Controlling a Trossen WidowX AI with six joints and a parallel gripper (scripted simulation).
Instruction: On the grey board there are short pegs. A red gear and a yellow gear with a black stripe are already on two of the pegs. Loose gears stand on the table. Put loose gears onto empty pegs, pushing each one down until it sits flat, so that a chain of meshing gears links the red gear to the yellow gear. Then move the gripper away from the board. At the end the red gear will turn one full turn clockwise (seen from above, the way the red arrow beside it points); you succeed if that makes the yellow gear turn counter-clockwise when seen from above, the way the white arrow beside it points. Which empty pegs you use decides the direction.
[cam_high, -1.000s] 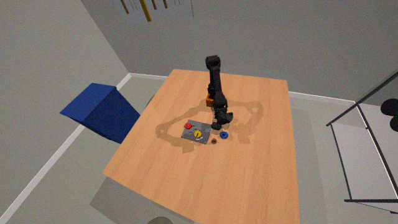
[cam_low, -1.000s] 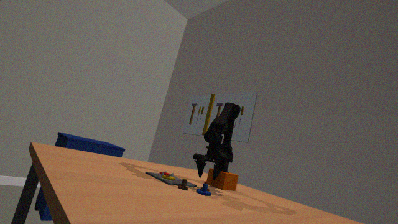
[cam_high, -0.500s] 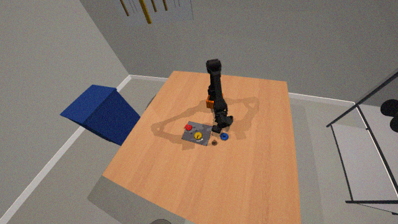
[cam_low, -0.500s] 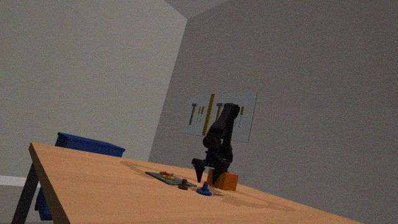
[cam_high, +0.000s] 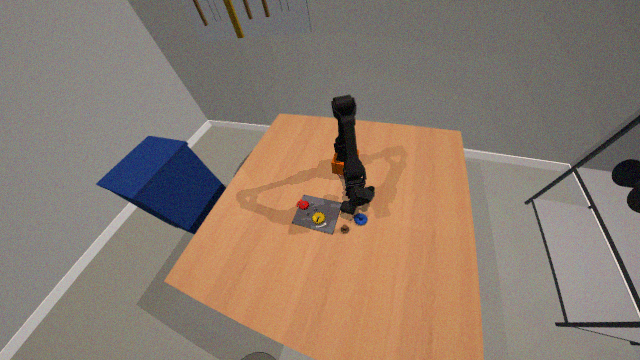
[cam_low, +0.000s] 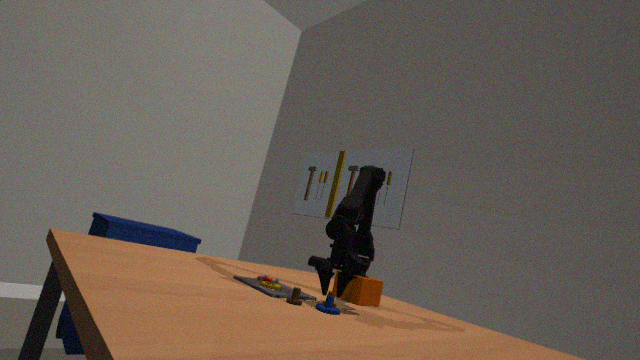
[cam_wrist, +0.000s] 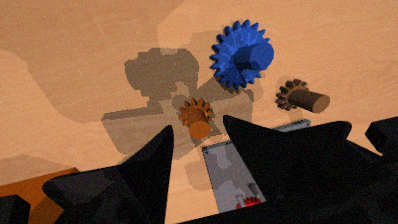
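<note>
Right now my gripper tip is 240 mm to the left of the red gear, 70 mm short of it and 10 mm above it. The rest, counted from my gripper tip: small orange gear (10 mm below); large blue gear (60 mm ahead, 50 mm to the left, 10 mm below); small dark brown gear (130 mm ahead, 10 mm to the right, 10 mm below).
</note>
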